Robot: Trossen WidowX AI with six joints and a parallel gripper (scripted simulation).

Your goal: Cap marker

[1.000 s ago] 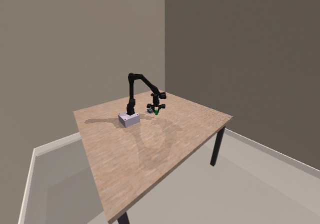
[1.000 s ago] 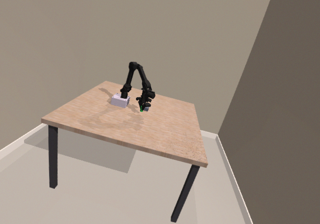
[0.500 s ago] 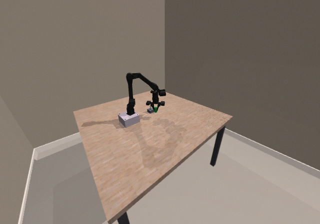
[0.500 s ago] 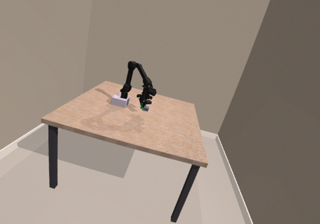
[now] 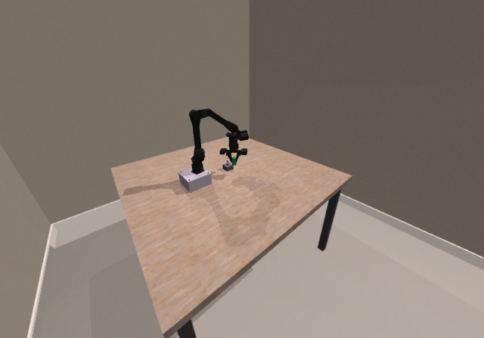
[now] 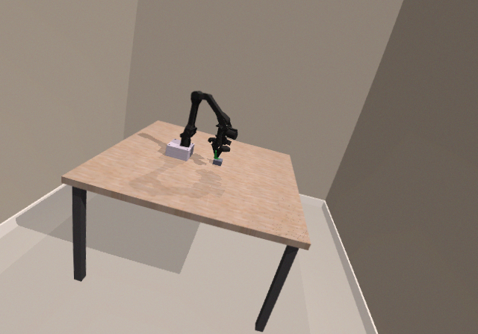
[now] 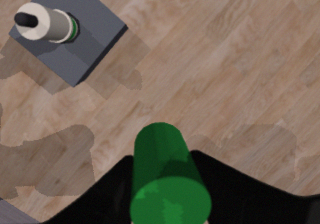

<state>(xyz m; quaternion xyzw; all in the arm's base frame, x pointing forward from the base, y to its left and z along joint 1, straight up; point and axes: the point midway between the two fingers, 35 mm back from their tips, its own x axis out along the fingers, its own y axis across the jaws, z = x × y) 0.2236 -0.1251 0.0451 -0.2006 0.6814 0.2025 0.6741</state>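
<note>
The holder block lies 3 cm ahead of my gripper tip, 9 cm to the left of it and 8 cm below it. From my gripper tip the other things lie so: marker cap 1 cm above.
</note>
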